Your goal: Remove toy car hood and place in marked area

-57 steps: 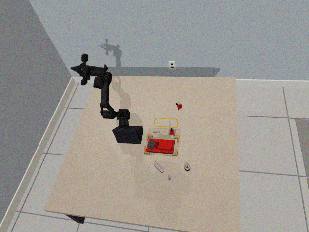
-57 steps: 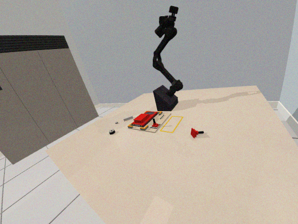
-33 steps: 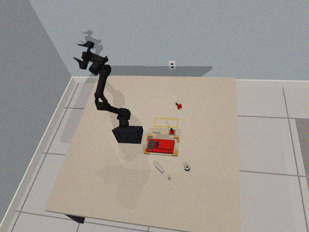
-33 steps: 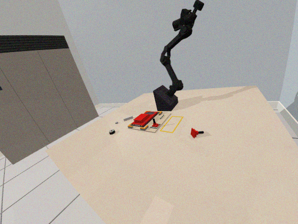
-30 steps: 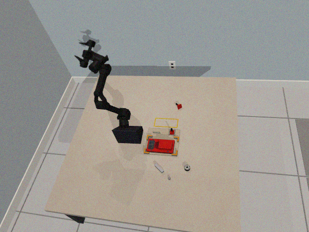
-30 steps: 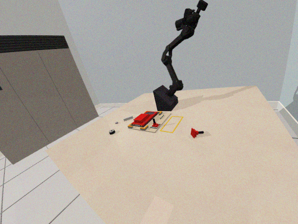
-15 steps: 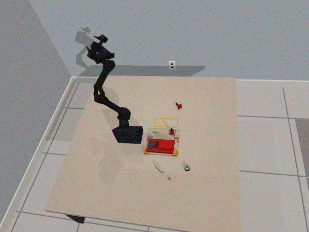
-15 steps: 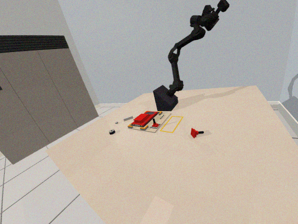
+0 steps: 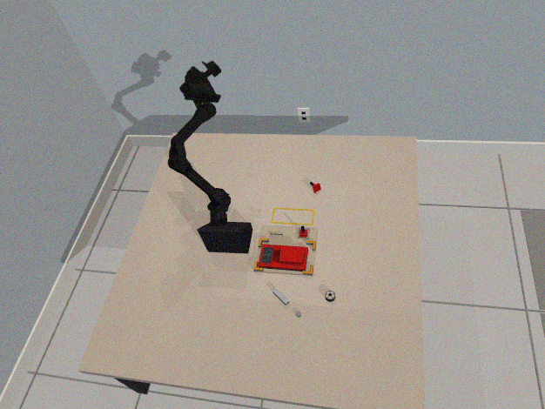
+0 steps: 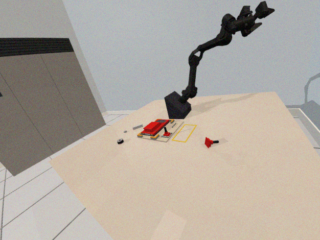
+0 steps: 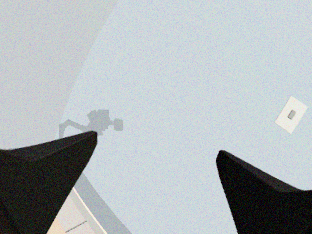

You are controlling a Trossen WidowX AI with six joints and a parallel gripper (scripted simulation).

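Right now the red hood is 400 mm ahead of my gripper tip, 670 mm to the right of it and 470 mm below it. The rest, counted from my gripper tip: small grey nut (430 mm ahead, 910 mm to the right, 510 mm below); grey bar (360 mm ahead, 840 mm to the right, 500 mm below); wheel (560 mm ahead, 840 mm to the right, 500 mm below).
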